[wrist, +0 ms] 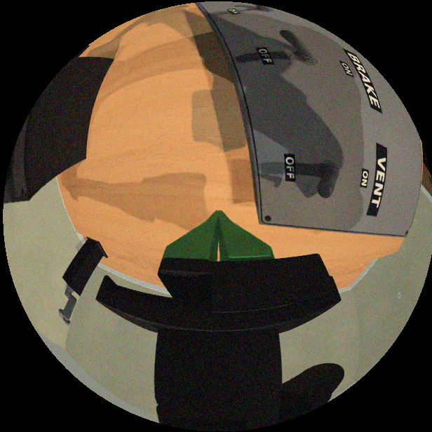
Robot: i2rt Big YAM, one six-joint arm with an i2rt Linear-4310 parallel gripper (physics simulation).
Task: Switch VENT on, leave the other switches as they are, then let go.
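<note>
The grey switch panel (pixel 390 135) fills the upper right of the wrist view. The VENT label (pixel 379 180) is near its right side, with an ON plate (pixel 365 178) beside it and an OFF plate (pixel 289 167) near the opposite edge. The dark VENT lever (pixel 327 182) stands between these plates; I cannot tell for certain which way it is thrown. The BRAKE lever (pixel 296 46) is farther up, between its own OFF and ON plates. My gripper (pixel 218 216) is shut and empty, its green fingertips over the wooden table, off the panel's near corner and apart from the VENT lever.
The wooden table top (pixel 145 115) lies beside and below the panel. A large black shape (pixel 60 120) is at the upper left. A smaller black part with a grey bracket (pixel 84 266) shows at the lower left. Shadows fall across the table and panel.
</note>
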